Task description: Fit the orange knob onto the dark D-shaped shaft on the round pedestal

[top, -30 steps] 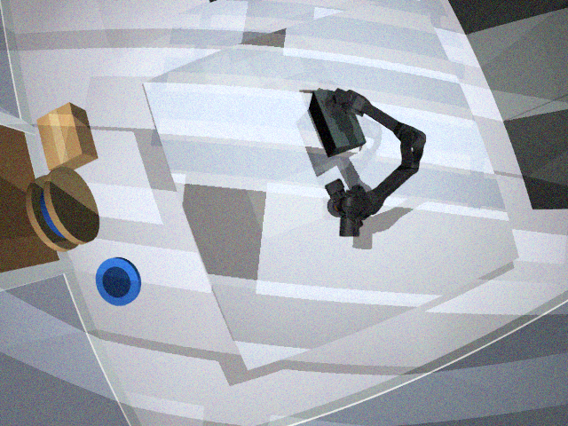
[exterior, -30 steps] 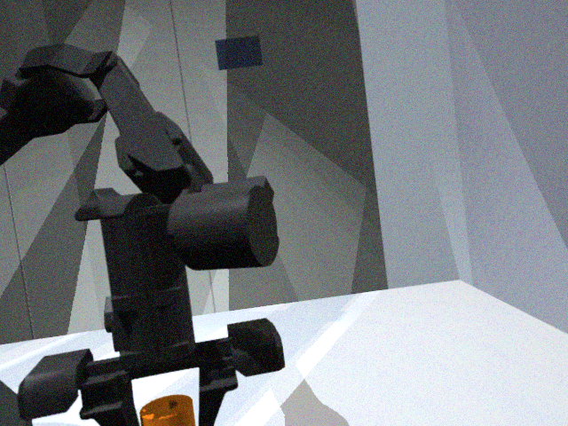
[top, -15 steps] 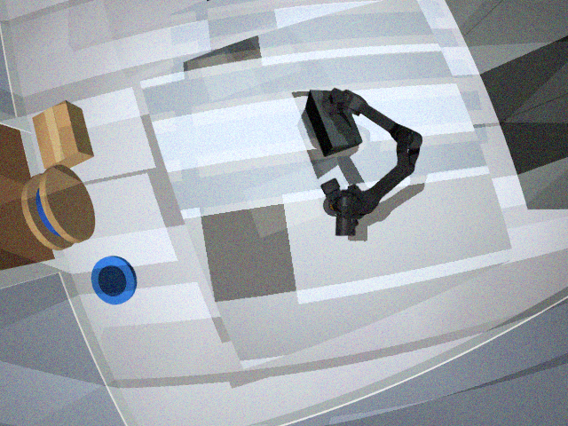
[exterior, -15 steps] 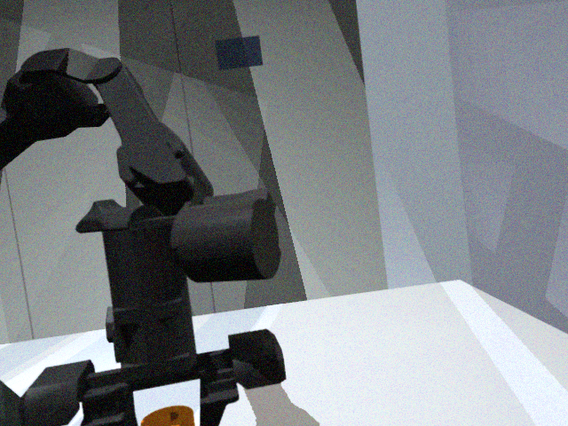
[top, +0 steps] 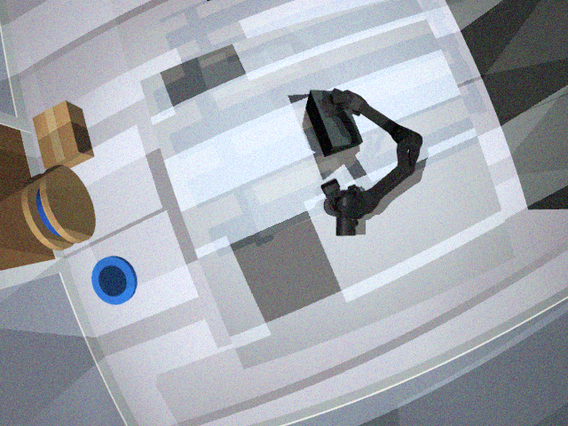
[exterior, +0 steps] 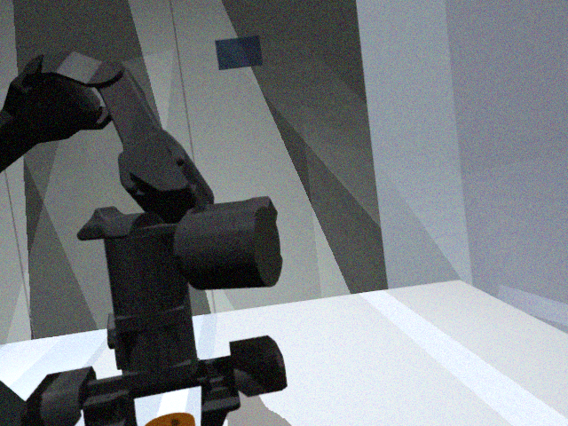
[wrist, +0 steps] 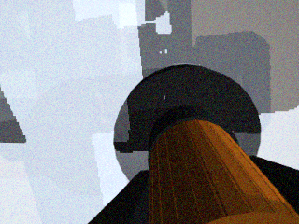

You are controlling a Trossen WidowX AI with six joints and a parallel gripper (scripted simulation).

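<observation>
My gripper tip is 20 mm below the orange knob. Round my gripper tip: dark shaft (20 mm below).
</observation>
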